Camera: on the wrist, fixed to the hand. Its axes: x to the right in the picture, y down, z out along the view.
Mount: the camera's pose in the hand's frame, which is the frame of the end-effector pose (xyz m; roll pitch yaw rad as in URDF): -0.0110 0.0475 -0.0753 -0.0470 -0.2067 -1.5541
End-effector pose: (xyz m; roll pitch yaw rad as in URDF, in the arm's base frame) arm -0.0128 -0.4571 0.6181 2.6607 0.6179 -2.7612
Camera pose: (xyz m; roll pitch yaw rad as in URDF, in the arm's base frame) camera -0.0549 -0.4661 0.6968 -2.4489 0.5548 -0.7604
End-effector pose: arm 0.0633 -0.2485 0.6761 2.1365 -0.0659 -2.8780
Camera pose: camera 0.0889 -0.2811 0.7557 2.8706 1.2027 -1.5256
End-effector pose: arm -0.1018 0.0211 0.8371 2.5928 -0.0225 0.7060
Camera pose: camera -0.1109 0.0117 0.9259 3.0517 0.7547 2.2332
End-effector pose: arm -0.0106 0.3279 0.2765 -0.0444 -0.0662 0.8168
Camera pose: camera -0.0468 0.3538 0.1986 0.0206 -0.2516 -0.7541
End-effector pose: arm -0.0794 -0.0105 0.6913 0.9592 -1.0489 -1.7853
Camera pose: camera 0.0079 -0.0278 0.6796 1.1320 0.3326 -2.6676
